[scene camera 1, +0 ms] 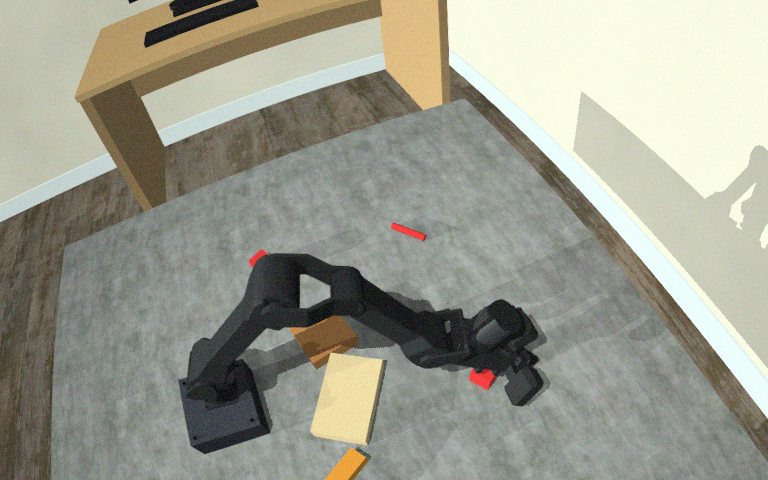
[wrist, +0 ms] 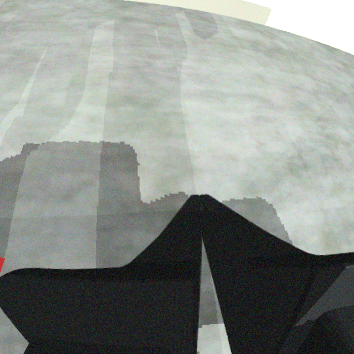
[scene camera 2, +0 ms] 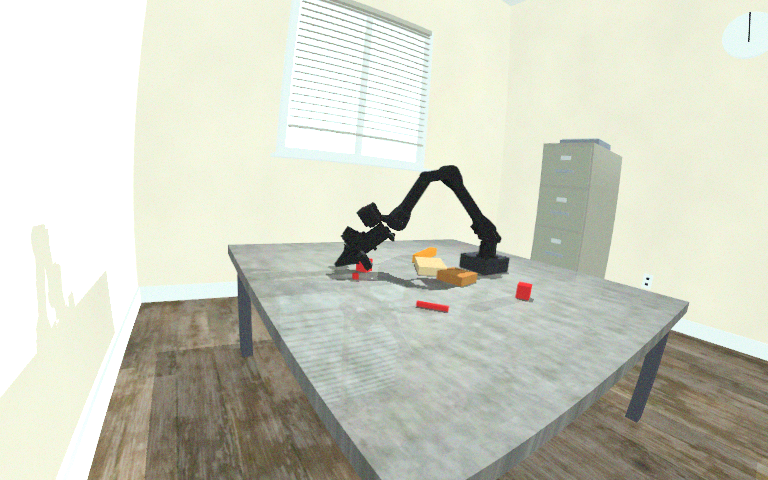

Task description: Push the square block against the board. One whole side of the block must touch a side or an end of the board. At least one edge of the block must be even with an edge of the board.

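A flat cream board lies in front of the arm base. A squarish brown block lies turned at an angle near one end of it, not flush; whether their corners touch, I cannot tell. A red cube stands well apart from the cream board, beside and partly behind the gripper. My gripper is shut and empty, low over the table past the red cube. Whether it touches the cube is hidden. A piece of red shows at the wrist view's left edge.
A small red cube sits near the gripper. A red stick lies farther off. Another red cube lies across from the arm base. An orange piece lies beyond the board's other end.
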